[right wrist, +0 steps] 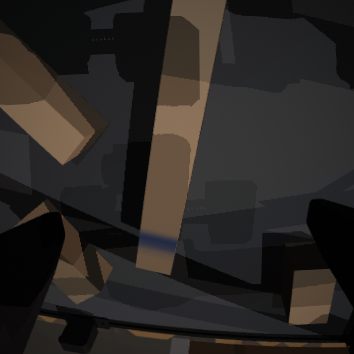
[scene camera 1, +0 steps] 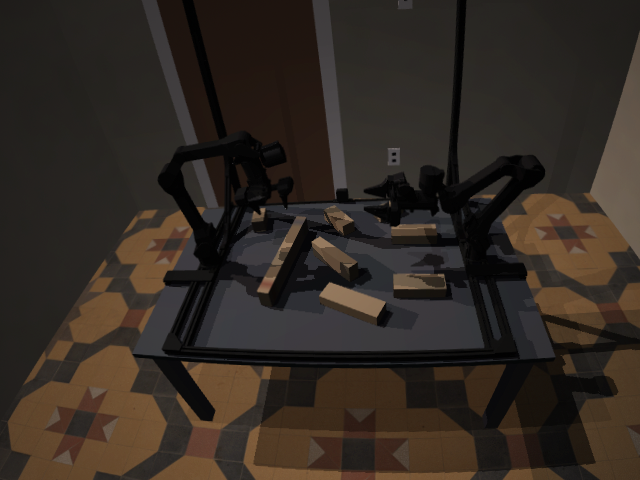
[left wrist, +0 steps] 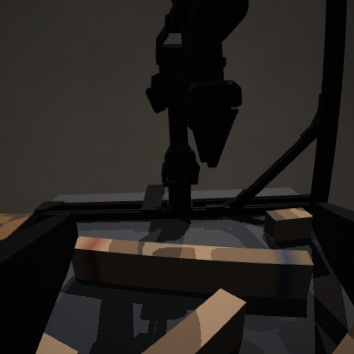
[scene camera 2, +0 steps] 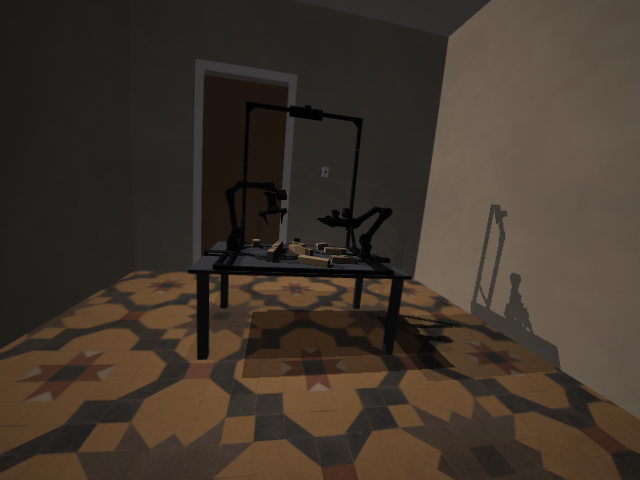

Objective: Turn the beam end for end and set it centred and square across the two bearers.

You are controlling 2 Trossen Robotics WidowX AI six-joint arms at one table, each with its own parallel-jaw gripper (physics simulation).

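The long wooden beam lies on the table left of centre in scene camera 1, its red band at the near end and its blue band at the far end. Two parallel blocks, apparently the bearers, lie at the right: a far one and a near one. My right gripper is open and empty above the table near the beam's far end. My left gripper is open and empty, raised and pointing leftwards, above the back of the table.
A small block stands at the back left. Other loose blocks lie between the beam and the bearers: one at the back, one in the middle and one in front. A black frame edges the table.
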